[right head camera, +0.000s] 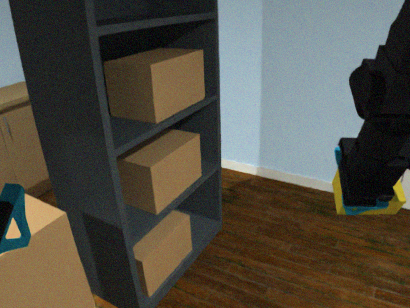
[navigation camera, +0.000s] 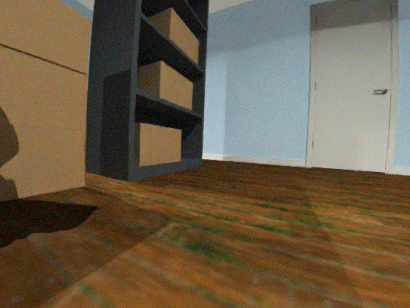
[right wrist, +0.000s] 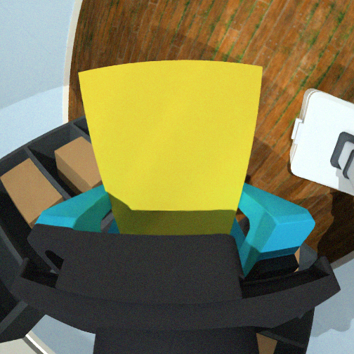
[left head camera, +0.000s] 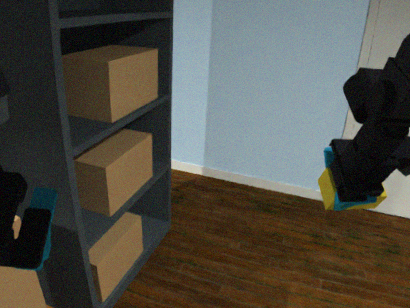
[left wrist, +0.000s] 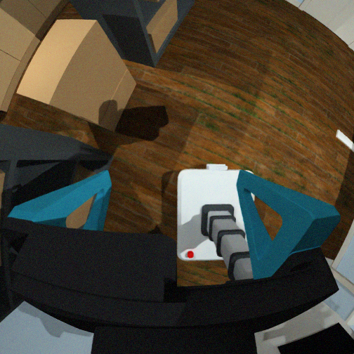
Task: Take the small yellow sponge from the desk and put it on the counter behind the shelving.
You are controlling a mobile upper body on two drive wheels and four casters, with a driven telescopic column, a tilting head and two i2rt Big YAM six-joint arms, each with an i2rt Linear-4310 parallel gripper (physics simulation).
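Frame: origin at the left arm's base, x back, y right, z up, level; metres.
Seen in the pictures: left gripper, between the fingertips: (left head camera: 1,247); right gripper, between the fingertips: (right head camera: 348,197) (left head camera: 333,194).
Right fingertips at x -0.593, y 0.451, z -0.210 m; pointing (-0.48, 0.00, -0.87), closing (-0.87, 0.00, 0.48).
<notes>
A point is followed by its place in that frame.
The small yellow sponge (left head camera: 327,190) {x -0.576, y 0.427, z -0.190 m} (right head camera: 338,195) {x -0.576, y 0.427, z -0.194 m} (right wrist: 172,135) is held in my right gripper (left head camera: 355,197) (right head camera: 368,202) (right wrist: 174,177), between its teal fingers, and sticks out beyond them. In the head views it is in the air at the right, above the floor. My left gripper (left wrist: 173,177) is open, its fingers wide apart with no object between them. One of its fingers shows at the left edge of both head views. The counter (right head camera: 14,95) {x -2.364, y -1.552, z -0.500 m} shows in part at the left edge of the right head view, behind the dark shelving (left head camera: 30,125) {x -1.233, y -0.379, z -0.337 m} (right head camera: 55,100) {x -1.275, y -0.476, z -0.237 m} (navigation camera: 112,50) {x -1.246, y -0.409, z -0.626 m}. The desk does not show.
A carton stack (right head camera: 40,250) {x -0.896, y -0.443, z -0.678 m} (left wrist: 90,70) (navigation camera: 45,100) {x -0.892, y -0.452, z -1.031 m} stands at the left, close beside the shelving. Cartons stand on the shelves. A blue wall (left head camera: 280,85) {x -2.559, y 0.947, z -0.484 m} and a closed door (navigation camera: 350,100) {x -2.153, y 1.840, z -0.579 m} are beyond the wooden floor (navigation camera: 300,215) {x -0.846, y 0.534, z -1.410 m}. The robot's white base (left wrist: 192,190) is below the left gripper.
</notes>
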